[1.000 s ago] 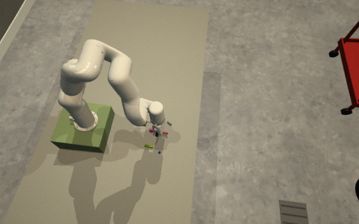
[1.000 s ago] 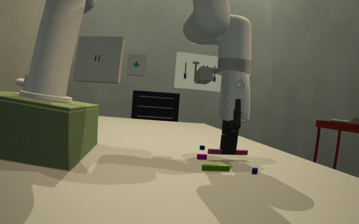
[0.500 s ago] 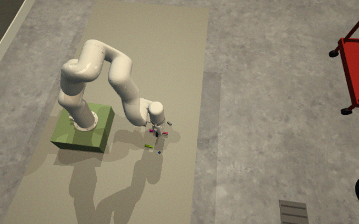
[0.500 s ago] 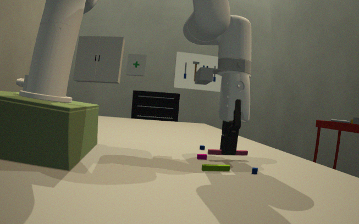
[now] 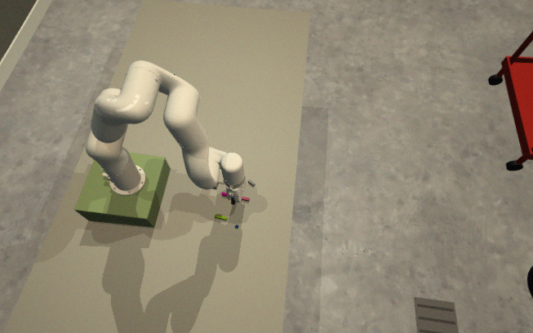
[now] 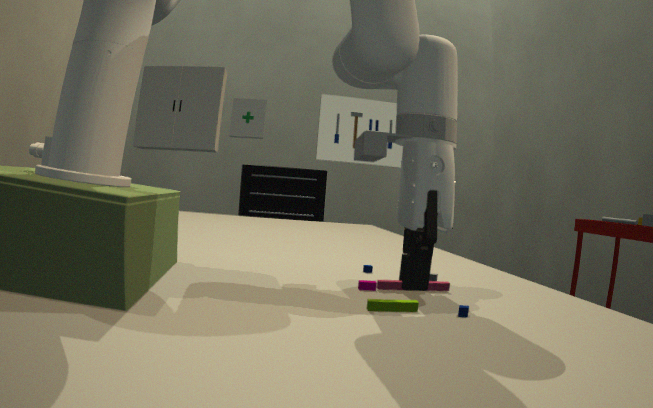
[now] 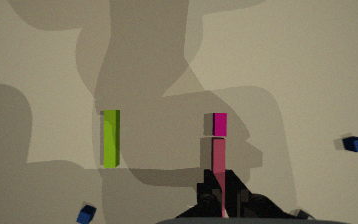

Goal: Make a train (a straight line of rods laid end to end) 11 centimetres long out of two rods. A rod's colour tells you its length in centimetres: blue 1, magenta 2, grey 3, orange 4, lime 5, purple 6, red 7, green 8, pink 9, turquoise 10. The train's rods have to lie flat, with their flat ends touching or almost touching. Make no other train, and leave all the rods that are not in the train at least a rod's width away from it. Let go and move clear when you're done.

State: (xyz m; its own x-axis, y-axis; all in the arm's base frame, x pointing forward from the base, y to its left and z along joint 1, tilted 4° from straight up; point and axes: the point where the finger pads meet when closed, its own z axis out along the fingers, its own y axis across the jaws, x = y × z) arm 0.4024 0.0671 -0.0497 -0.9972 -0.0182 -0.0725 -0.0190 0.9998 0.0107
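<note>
The pink rod lies 20 mm below my hand. The rest, counted from my hand: grey rod (80 mm to the left, 40 mm ahead, 20 mm below); then magenta rod (60 mm behind, 20 mm below); then lime rod (90 mm to the right, 40 mm behind, 20 mm below).
</note>
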